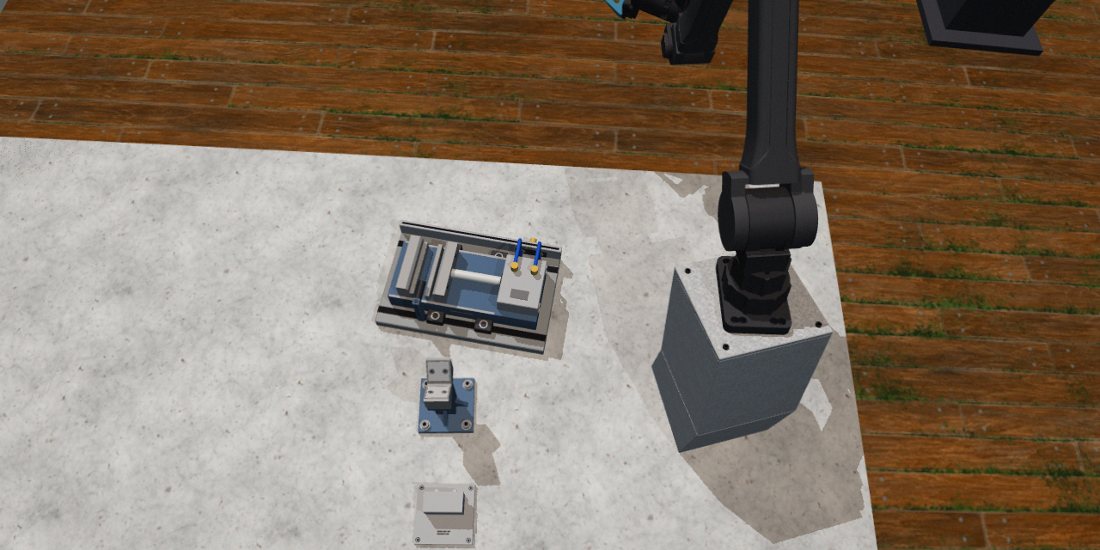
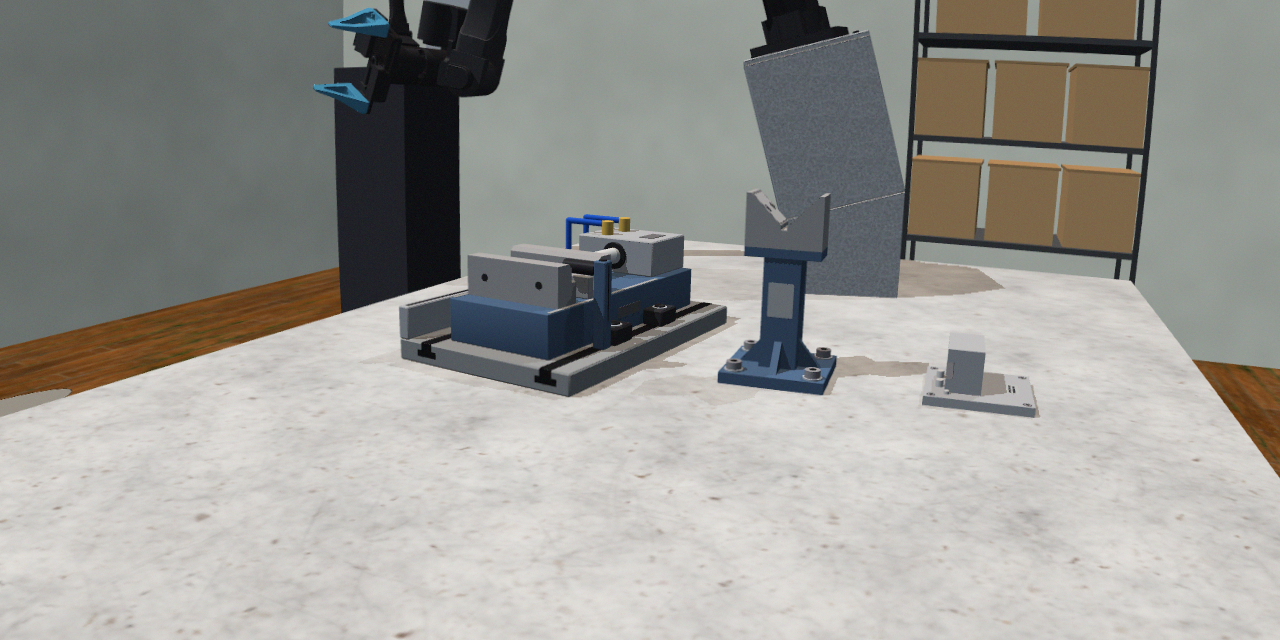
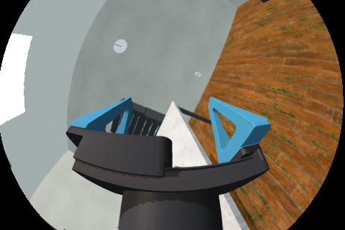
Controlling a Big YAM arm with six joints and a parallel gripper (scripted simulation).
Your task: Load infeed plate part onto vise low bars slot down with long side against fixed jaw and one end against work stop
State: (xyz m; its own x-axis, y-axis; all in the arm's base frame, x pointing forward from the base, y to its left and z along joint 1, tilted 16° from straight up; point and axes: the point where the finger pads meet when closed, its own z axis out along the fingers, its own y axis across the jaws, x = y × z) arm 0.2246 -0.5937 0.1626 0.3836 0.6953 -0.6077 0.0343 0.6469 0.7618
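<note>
Now: the grey part 870 mm to the left of my hand, 270 mm below it and 190 mm ahead of it. The rest, counted from my hand: cylinder rod 510 mm to the left, 220 mm below, 170 mm ahead; moving jaw 500 mm to the left, 220 mm below, 220 mm ahead; air cylinder 520 mm to the left, 220 mm below, 90 mm ahead.
</note>
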